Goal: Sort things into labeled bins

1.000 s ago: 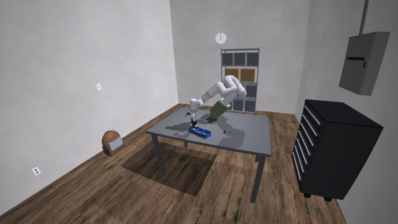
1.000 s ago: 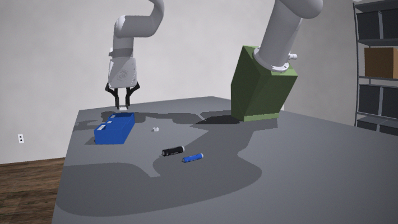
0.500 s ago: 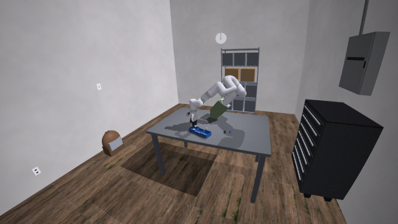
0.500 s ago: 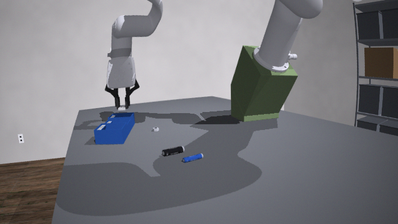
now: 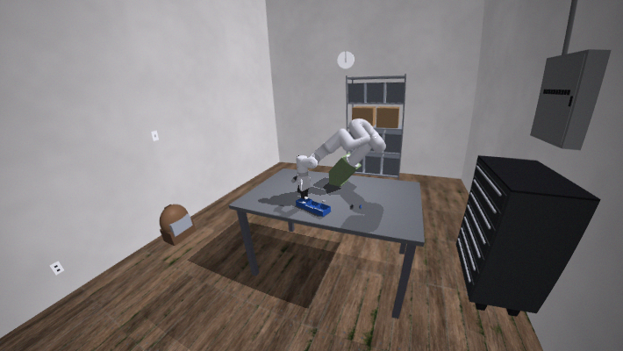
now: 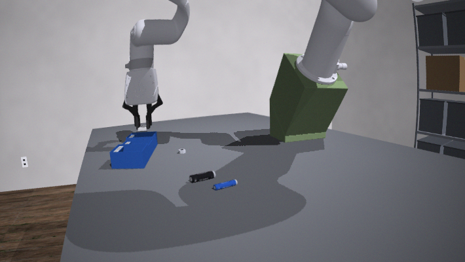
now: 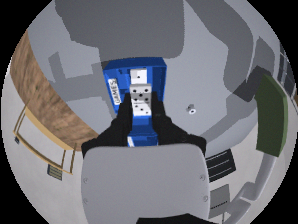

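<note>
Right now the white dotted piece is 60 mm below my hand. The rest, counted from my hand: blue bin: 80 mm to the left, 60 mm below, 20 mm ahead; small nut: 100 mm to the left, 100 mm behind, 70 mm below; white domino: 20 mm below.
</note>
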